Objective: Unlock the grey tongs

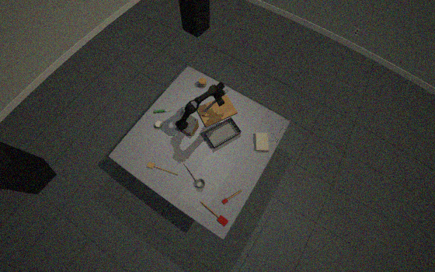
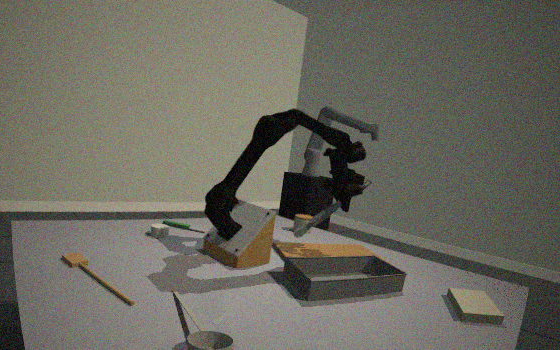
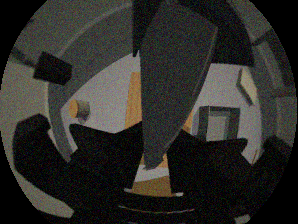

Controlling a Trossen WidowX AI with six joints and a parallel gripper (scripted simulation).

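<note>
My gripper tip is 16 cm above the wooden board and 3 cm to the left of it. Also, from my gripper tip: green tool (43 cm behind, 37 cm to the right, 16 cm below); then roasting tin (20 cm to the right, 20 cm ahead, 14 cm below); then cream block (55 cm ahead, 15 cm below, 4 cm to the right).
</note>
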